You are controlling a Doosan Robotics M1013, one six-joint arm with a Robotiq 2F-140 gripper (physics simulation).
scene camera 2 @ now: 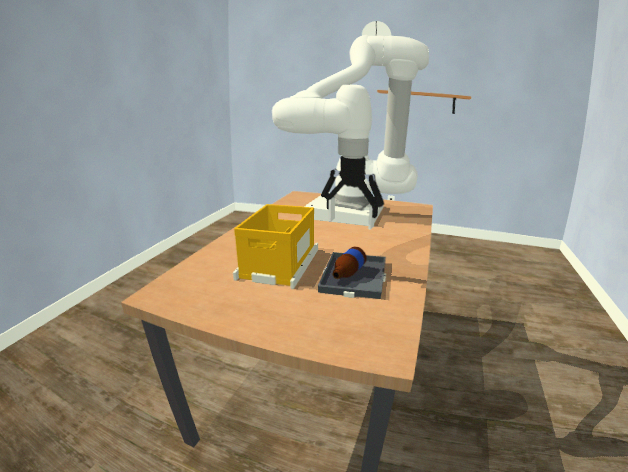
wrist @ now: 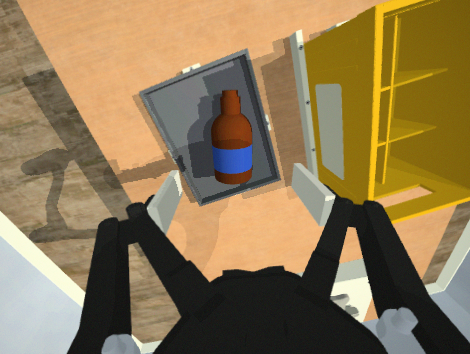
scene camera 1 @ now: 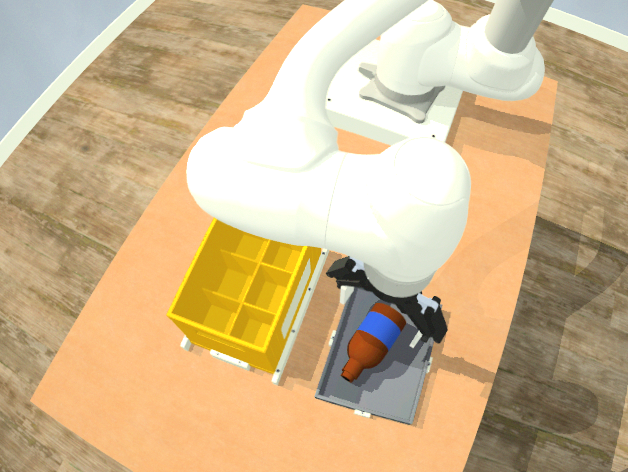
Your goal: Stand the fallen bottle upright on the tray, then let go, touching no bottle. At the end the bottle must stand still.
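Frame: origin at the arm's base, x left, y ahead, z down, level; centimetres.
Seen in the pictures: gripper, between the fingertips: (scene camera 2: pixel 350 223) (wrist: pixel 237 178) (scene camera 1: pixel 381 318); arm's base, origin of its link: (scene camera 2: pixel 350 203) (scene camera 1: pixel 403 90).
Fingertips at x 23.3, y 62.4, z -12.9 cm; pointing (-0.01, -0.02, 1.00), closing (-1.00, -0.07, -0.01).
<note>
Offsets run from my fingertips to a thing's top centre.
A brown bottle {dx -0.3, dy +1.3, dz +10.2 cm} (scene camera 1: pixel 369 347) (scene camera 2: pixel 349 263) (wrist: pixel 232 136) with a blue label lies on its side in the grey tray {dx +2.1, dy +0.3, dz +15.5 cm} (scene camera 1: pixel 399 397) (scene camera 2: pixel 374 290) (wrist: pixel 167 107). Its neck points to the table's front edge and its base faces the robot. In the wrist view the neck points up, away from the fingers. My gripper (scene camera 1: pixel 381 316) (scene camera 2: pixel 352 214) (wrist: pixel 237 178) is open, with nothing between its fingers. It points down and hangs above and behind the bottle's base end, apart from bottle and tray. In scene camera 1 the wrist hides the tray's back edge in part.
A yellow crate {dx -25.2, dy +3.0, dz +0.5 cm} (scene camera 1: pixel 263 358) (scene camera 2: pixel 263 266) (wrist: pixel 357 100) with compartments stands beside the tray, on the left in the scene views. A white rail {dx -15.5, dy +1.0, dz +15.1 cm} (scene camera 1: pixel 301 309) (scene camera 2: pixel 304 267) (wrist: pixel 306 100) runs along its side facing the tray. Small white blocks touch the tray's outside. The robot's base stands at the back.
</note>
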